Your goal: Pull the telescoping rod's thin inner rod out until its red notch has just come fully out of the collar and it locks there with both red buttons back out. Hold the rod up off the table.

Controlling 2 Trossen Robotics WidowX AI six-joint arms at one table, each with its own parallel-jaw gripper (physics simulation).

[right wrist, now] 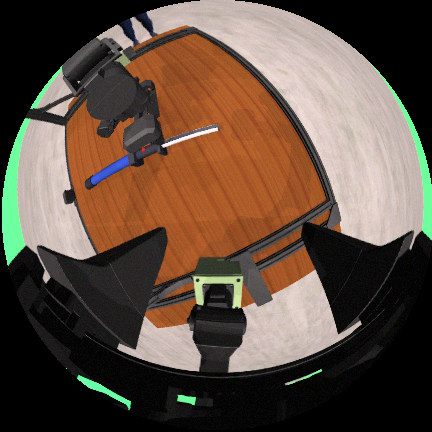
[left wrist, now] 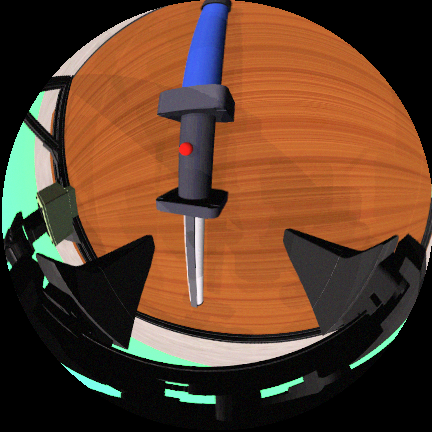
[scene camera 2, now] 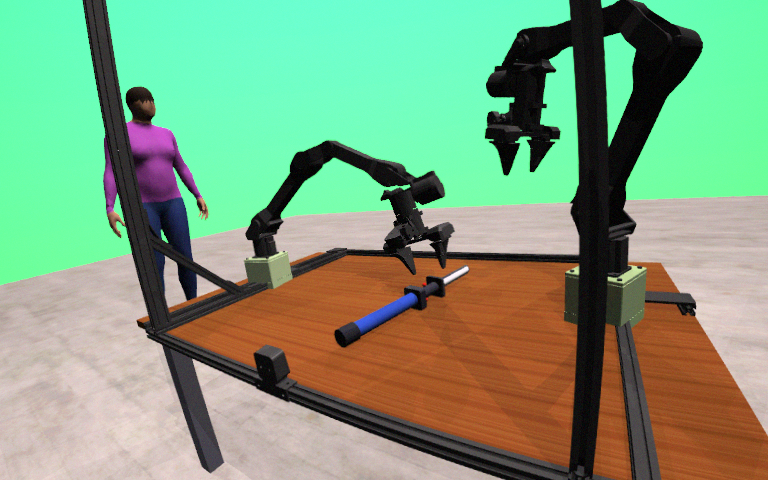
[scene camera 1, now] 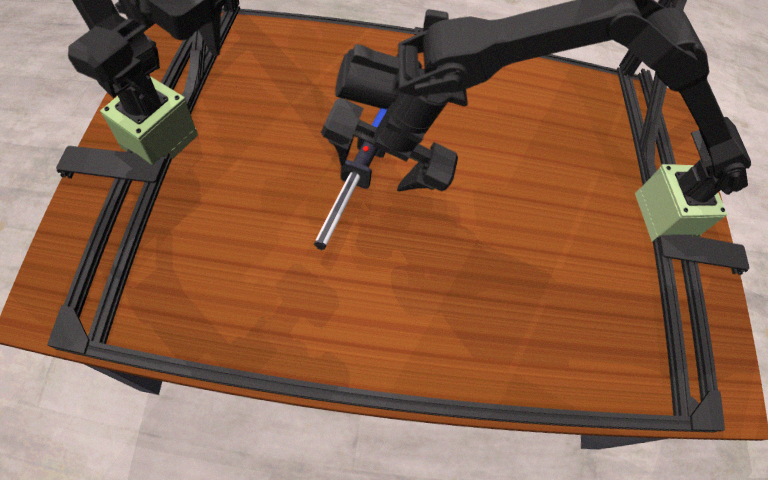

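The rod lies on the table. Its blue tube [scene camera 1: 379, 117] [scene camera 2: 387, 313] [left wrist: 206, 50] [right wrist: 111, 171] joins a dark collar [scene camera 2: 433, 288] [left wrist: 196, 172] with a flange at each end. A red button [scene camera 1: 365, 148] [left wrist: 185, 149] [right wrist: 143, 149] stands out of the collar; specks of red show on both sides in scene camera 2. The thin silver inner rod [scene camera 1: 338, 209] [scene camera 2: 455, 275] [left wrist: 200, 265] sticks out; no red notch shows on it. My left gripper [scene camera 1: 373, 180] [scene camera 2: 428, 270] [left wrist: 219, 239] is open, above the collar end and inner rod. My right gripper [scene camera 2: 519, 172] [right wrist: 236, 232] is open, high above the table at the right.
A dark metal frame [scene camera 1: 396, 400] [scene camera 2: 396, 425] runs around the wooden table, with uprights at its corners. A small dark box [scene camera 2: 271, 363] sits on the frame's near rail in scene camera 2. A person [scene camera 2: 152, 161] stands beyond the table at the left.
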